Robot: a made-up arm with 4 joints. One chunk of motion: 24 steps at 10 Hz.
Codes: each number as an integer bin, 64 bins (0 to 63) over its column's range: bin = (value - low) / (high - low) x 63, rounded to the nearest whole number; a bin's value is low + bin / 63 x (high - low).
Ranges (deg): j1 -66..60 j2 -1..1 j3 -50..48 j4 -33..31
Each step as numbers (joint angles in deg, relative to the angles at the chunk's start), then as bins.
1 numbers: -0.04 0.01 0.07 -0.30
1 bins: 33 32 32 32
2 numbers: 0.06 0.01 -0.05 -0.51
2 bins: 33 32 32 32
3 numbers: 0.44 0.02 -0.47 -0.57
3 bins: 33 32 32 32
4 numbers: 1.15 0.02 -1.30 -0.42
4 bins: 34 32 31 32
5 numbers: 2.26 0.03 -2.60 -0.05
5 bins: 34 32 30 32
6 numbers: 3.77 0.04 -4.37 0.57
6 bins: 35 33 29 33
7 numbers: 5.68 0.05 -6.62 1.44
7 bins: 36 33 28 34
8 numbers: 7.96 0.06 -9.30 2.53
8 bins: 37 33 26 35
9 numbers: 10.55 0.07 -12.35 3.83
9 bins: 38 34 24 36
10 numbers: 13.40 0.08 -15.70 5.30
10 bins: 40 34 22 38
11 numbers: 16.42 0.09 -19.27 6.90
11 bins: 41 34 20 39
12 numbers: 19.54 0.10 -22.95 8.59
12 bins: 43 35 17 41
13 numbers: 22.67 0.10 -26.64 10.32
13 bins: 44 35 15 43
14 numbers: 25.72 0.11 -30.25 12.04
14 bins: 46 35 13 44
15 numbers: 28.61 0.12 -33.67 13.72
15 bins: 47 35 10 46
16 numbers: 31.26 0.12 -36.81 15.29
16 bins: 49 35 8 48
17 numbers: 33.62 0.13 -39.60 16.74
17 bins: 50 36 7 49
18 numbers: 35.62 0.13 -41.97 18.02
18 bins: 51 36 5 50
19 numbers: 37.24 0.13 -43.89 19.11
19 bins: 52 36 4 51
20 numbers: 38.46 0.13 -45.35 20.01
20 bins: 52 36 3 52
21 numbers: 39.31 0.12 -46.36 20.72
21 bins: 53 35 2 53
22 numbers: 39.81 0.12 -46.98 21.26
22 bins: 53 35 2 53
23 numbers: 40.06 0.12 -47.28 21.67
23 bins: 53 35 2 54
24 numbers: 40.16 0.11 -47.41 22.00
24 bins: 53 35 2 54
